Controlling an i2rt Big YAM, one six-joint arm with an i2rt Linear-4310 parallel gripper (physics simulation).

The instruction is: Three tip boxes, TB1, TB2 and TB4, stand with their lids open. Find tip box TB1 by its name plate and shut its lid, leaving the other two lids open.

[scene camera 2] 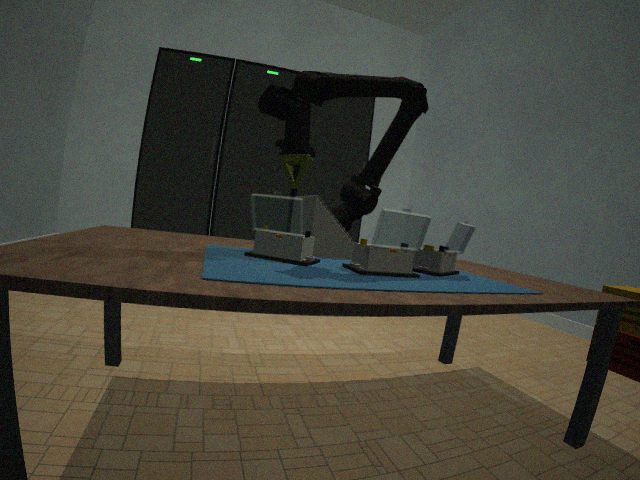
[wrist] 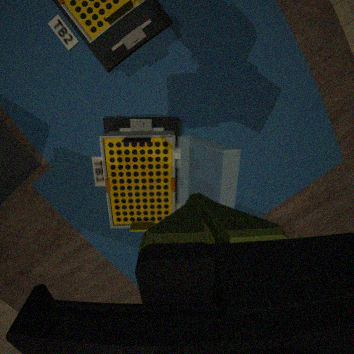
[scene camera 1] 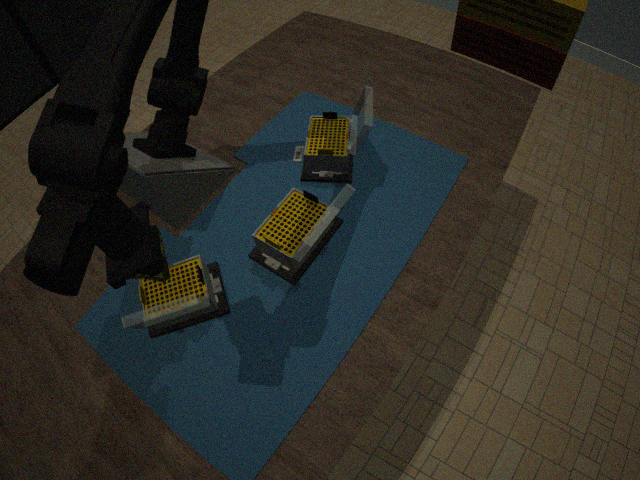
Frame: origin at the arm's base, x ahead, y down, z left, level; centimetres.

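Where they show: gripper, fingertip midpoint: (scene camera 2: 294, 188) (wrist: 195, 201) (scene camera 1: 166, 278); arm's base at its link origin: (scene camera 2: 332, 227) (scene camera 1: 164, 151).
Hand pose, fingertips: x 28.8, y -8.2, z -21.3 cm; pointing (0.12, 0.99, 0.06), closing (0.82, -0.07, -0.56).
Things, the pixels of their top centre, and the offset from my fingertips. Level surfaces: height alone.
- Tip box TB1 at its top centre: (wrist: 138, 189) (scene camera 1: 168, 282) (scene camera 2: 286, 228) dx -5.8, dy +9.2, dz +0.7 cm
- Tip box TB2 at its top centre: (scene camera 1: 291, 216) (scene camera 2: 385, 241) dx +4.3, dy +9.2, dz +22.0 cm
- far box at its top centre: (scene camera 1: 322, 132) (scene camera 2: 432, 248) dx -3.1, dy +10.1, dz +42.6 cm
- blue mat at its surface level: dy +16.7 cm
- brown table at its surface level: dy +17.0 cm
Tip box TB1 (scene camera 1: 173, 286) (scene camera 2: 284, 245) (wrist: 141, 182) is nearest the arm's gripper; its name plate (wrist: 99, 171) shows beside it in the wrist view. Its clear lid (scene camera 1: 133, 319) (scene camera 2: 276, 212) (wrist: 205, 170) stands open. Tip box TB2 (scene camera 1: 290, 222) (scene camera 2: 382, 259) (wrist: 92, 17), with its name plate (wrist: 63, 32), is the middle box, lid (scene camera 1: 338, 201) (scene camera 2: 403, 228) open. The far box (scene camera 1: 328, 136) (scene camera 2: 436, 260) also has its lid (scene camera 1: 366, 107) (scene camera 2: 461, 237) open; its plate is too small to read. My gripper (scene camera 1: 164, 277) (scene camera 2: 293, 186) (wrist: 195, 201) is shut and empty, above TB1's yellow rack, on the lid's inner side; exact height is unclear.
The boxes stand on a blue mat (scene camera 1: 413, 160) (scene camera 2: 465, 286) (wrist: 300, 125) on a brown table (scene camera 1: 258, 51) (scene camera 2: 67, 258). The arm's grey pedestal (scene camera 1: 170, 191) (scene camera 2: 328, 227) is behind the boxes. Dark cabinets (scene camera 2: 178, 144) stand behind the table.
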